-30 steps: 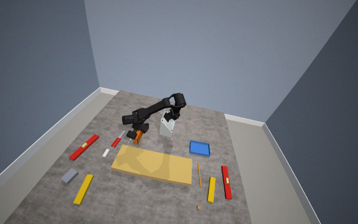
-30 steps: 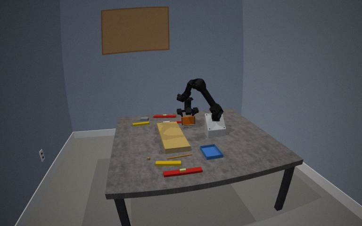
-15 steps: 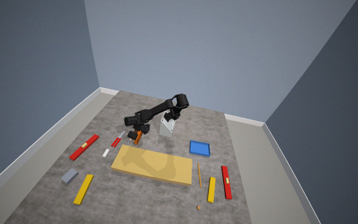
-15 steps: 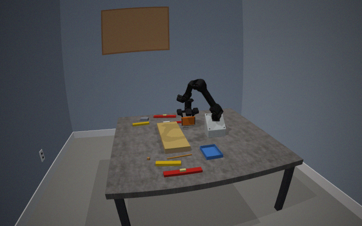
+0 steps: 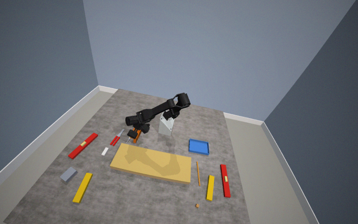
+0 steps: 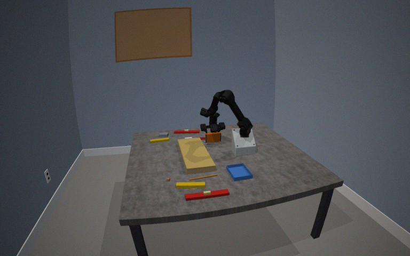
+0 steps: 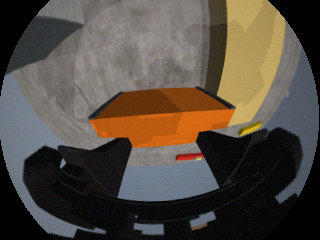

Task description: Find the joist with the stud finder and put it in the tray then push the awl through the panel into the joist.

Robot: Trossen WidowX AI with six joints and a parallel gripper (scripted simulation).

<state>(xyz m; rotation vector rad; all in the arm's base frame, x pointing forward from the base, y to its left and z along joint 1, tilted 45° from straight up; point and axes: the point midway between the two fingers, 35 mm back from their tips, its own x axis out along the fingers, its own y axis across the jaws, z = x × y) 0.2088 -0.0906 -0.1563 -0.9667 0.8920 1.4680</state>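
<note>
The orange stud finder is 1 cm to the left of my gripper tip and 1 cm ahead of it. The rest, counted from my gripper tip: wooden-handled tool: 7 cm below, 3 cm to the right, 1 cm ahead; then grey block: 41 cm ahead, 23 cm to the right, 6 cm below; then white piece: 19 cm ahead, 13 cm to the right, 7 cm below.
</note>
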